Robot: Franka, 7 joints.
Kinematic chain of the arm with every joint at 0, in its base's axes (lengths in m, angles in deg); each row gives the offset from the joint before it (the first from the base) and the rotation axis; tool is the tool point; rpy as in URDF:
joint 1: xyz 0 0 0.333 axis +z
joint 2: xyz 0 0 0 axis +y
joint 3: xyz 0 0 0.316 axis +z
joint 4: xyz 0.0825 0 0 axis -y
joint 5: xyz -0.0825 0 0.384 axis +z
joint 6: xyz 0 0 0 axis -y
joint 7: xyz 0.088 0 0 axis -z
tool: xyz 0 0 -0.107 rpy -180 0 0
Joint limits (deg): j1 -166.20..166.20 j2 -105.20..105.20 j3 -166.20..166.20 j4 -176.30..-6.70 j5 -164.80..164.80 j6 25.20..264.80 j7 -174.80..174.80
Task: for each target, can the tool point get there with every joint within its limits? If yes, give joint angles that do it. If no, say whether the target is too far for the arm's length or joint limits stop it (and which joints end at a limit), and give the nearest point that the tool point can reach.
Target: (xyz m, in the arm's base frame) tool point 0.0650 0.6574 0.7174
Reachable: yes | joints -97.31 -78.48 28.73 -29.22 86.04 217.25 -146.77
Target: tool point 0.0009 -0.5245 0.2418
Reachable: yes | joints -135.28 60.29 41.23 -96.30 -127.80 239.36 -140.69
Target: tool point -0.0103 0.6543 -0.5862
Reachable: no: too far | nearest point -0.0081 0.5172 -0.3065 | short by 0.312 m
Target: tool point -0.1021 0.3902 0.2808
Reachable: yes | joints 32.66 -35.02 79.34 -153.40 113.93 140.52 43.03
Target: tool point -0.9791 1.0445 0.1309
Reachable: no: too far | nearest point -0.5810 0.6198 0.2131 | short by 0.588 m
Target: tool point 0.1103 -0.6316 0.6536
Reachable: yes | joints 38.17 -52.56 -73.34 -87.03 -97.51 96.88 79.50
